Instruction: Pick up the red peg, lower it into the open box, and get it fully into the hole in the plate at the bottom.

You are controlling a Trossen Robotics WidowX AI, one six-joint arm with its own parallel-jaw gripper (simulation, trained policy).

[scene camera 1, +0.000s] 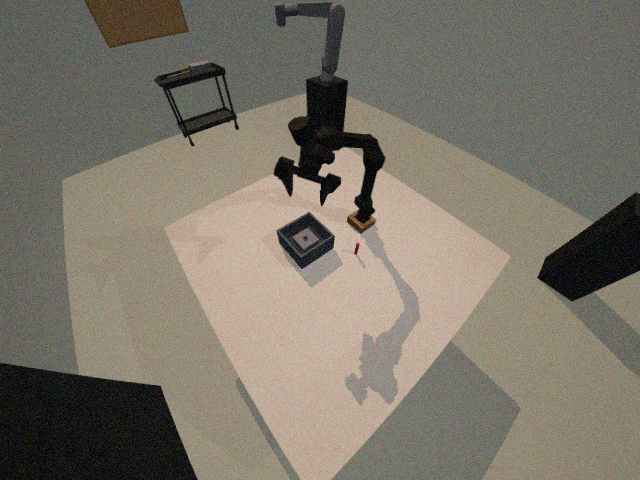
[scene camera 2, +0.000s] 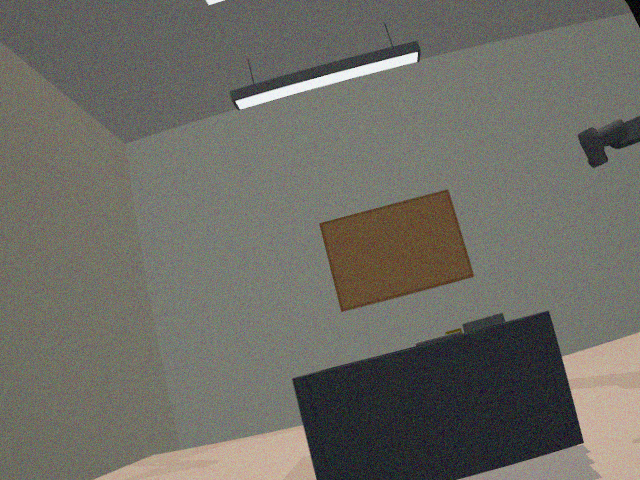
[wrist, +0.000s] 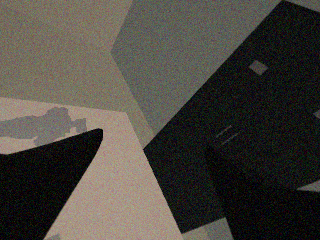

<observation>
The gripper shows in scene camera 1 and in the wrist view; in scene camera 2 it is out of frame. The same spot on the gripper: [scene camera 1: 286, 173] is [wrist: 288, 188].
</observation>
